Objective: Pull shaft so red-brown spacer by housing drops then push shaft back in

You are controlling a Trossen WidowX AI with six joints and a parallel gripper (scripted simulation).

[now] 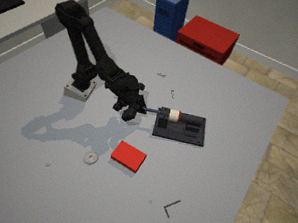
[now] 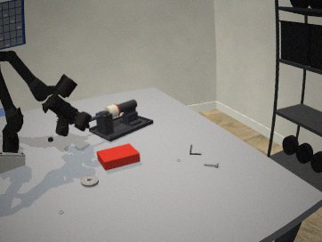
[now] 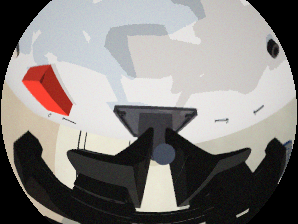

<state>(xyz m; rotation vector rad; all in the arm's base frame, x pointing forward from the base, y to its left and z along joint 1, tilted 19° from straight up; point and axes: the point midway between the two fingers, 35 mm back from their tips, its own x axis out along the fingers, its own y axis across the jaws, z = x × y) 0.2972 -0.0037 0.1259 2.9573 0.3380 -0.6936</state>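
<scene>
The shaft lies 9 cm ahead of my hand and 2 cm to the left of it. Also, from my hand: red-brown spacer: 16 cm ahead, 4 cm to the left; then fixture: 18 cm ahead, 5 cm to the left, 3 cm below; then cream spacer: 14 cm ahead, 4 cm to the left.
</scene>
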